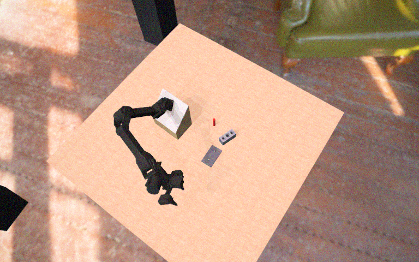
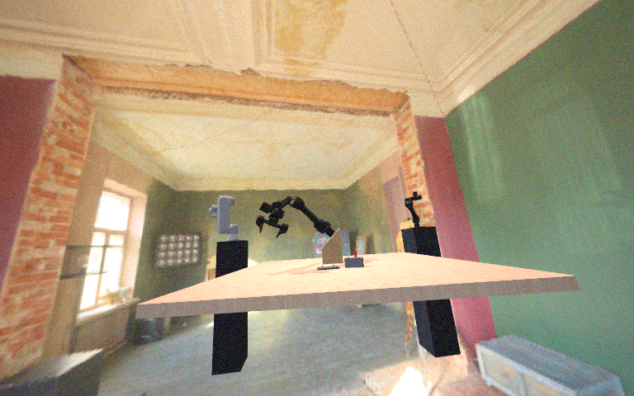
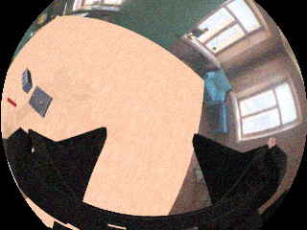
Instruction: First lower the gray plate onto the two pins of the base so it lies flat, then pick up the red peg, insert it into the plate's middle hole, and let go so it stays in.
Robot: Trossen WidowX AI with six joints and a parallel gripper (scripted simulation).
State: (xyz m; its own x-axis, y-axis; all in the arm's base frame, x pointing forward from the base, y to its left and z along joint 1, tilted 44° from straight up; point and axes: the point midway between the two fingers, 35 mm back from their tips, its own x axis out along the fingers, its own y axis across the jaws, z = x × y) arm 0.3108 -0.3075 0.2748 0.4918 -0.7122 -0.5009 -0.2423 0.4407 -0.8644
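Now: gripper tip 3 cm short of the gray plate, 46 cm to the right of it and 17 cm above it. Also, from my gripper tip: red peg 8 cm behind, 50 cm to the left, 16 cm below; then thin flat base 32 cm to the left, 20 cm below.
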